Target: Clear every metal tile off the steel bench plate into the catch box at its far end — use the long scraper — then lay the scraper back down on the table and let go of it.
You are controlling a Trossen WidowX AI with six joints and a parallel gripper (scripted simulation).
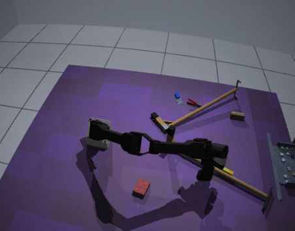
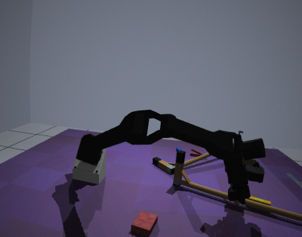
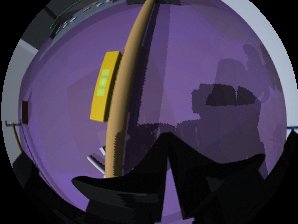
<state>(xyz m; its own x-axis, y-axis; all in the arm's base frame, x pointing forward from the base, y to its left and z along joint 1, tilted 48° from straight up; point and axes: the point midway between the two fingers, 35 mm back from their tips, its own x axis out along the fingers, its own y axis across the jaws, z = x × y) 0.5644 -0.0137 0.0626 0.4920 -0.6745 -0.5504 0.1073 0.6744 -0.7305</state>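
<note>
Now: the long scraper 3 cm ahead of my gripper tip, 5 cm to the left of it and 2 cm above it. Round my gripper tip: red block: 30 cm behind, 15 cm to the right, 3 cm below; yellow block: 7 cm ahead, 6 cm to the left, 2 cm below; brown block: 11 cm ahead, 48 cm to the left, 2 cm below.
</note>
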